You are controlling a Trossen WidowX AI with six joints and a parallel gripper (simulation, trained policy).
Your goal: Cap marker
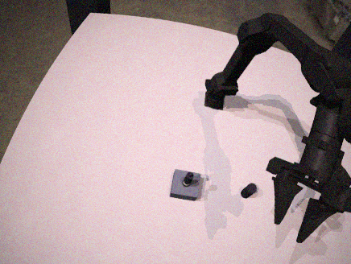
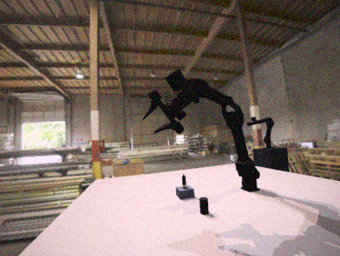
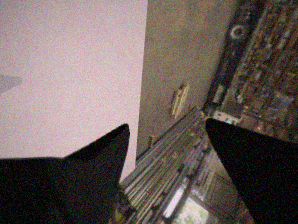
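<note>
My gripper tip is 300 mm above the dark cap, 180 mm past it and 50 mm to the right of it. Also, from my gripper tip: grey holder block (310 mm below, 170 mm behind, 140 mm to the right).
</note>
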